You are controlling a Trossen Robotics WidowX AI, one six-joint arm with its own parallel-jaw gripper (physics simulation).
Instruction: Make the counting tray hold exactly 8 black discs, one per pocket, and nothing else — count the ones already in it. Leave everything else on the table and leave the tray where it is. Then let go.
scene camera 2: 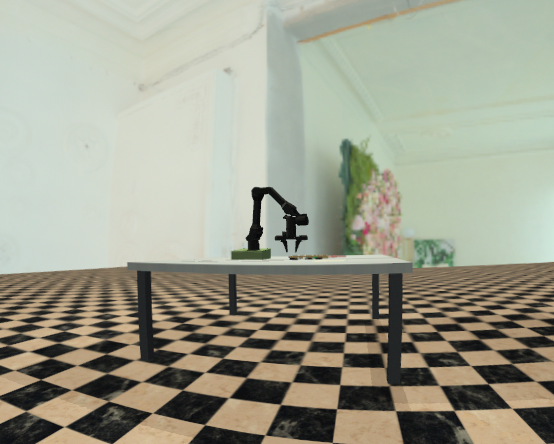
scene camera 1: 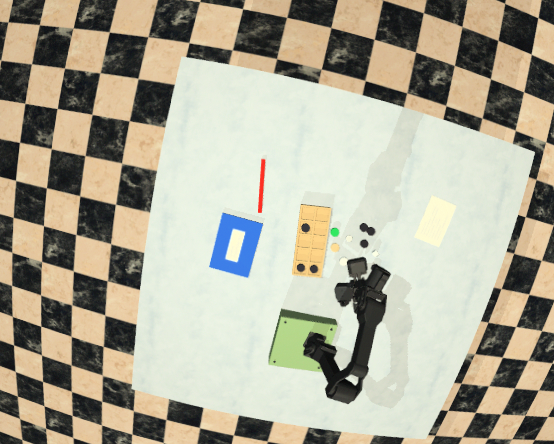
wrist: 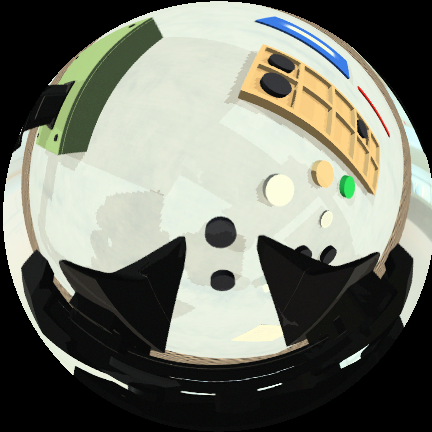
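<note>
The tan counting tray [scene camera 1: 303, 242] [wrist: 313, 101] holds three black discs: two side by side at its near end [scene camera 1: 300, 267] [scene camera 1: 313, 269] and one farther along [scene camera 1: 305, 228] [wrist: 362, 128]. Its other pockets are empty. Three loose black discs [scene camera 1: 363, 227] [scene camera 1: 371, 231] [scene camera 1: 364, 243] lie right of the tray. In the wrist view one black disc [wrist: 220, 232] shows between the fingertips and another [wrist: 222, 280] beyond it; two more [wrist: 303, 251] [wrist: 328, 255] are partly behind the right finger. My gripper [scene camera 2: 291, 250] [wrist: 221, 241] is open, empty and above the table. The arm hides discs under it in scene camera 1.
A green disc [scene camera 1: 334, 232] [wrist: 347, 186], a tan disc [scene camera 1: 335, 247] [wrist: 322, 173] and cream discs [scene camera 1: 343, 261] [scene camera 1: 349, 238] lie beside the tray. A blue frame [scene camera 1: 217, 250], red stick [scene camera 1: 261, 185] and cream card [scene camera 1: 435, 221] lie farther out. The arm stands on a green base [scene camera 1: 290, 345].
</note>
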